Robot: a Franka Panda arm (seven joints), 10 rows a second.
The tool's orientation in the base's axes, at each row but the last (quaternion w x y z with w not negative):
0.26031 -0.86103 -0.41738 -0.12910
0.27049 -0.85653 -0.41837 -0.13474
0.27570 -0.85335 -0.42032 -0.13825
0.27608 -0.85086 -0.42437 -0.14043
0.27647 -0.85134 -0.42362 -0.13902
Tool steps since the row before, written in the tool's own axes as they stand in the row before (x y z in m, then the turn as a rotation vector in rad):
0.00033 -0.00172 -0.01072 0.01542 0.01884 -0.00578
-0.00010 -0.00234 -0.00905 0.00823 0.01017 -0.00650
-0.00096 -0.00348 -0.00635 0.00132 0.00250 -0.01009
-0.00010 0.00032 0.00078 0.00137 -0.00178 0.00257
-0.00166 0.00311 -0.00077 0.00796 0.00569 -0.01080
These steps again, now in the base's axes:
-0.00120 -0.00486 0.00964 0.02431 -0.00289 0.00517
-0.00195 -0.00410 0.00817 0.01305 -0.00357 0.00551
-0.00337 -0.00262 0.00593 0.00274 -0.00631 0.00790
0.00020 0.00024 -0.00079 -0.00059 0.00326 -0.00080
0.00148 -0.00304 -0.00126 0.00931 -0.00400 0.01047

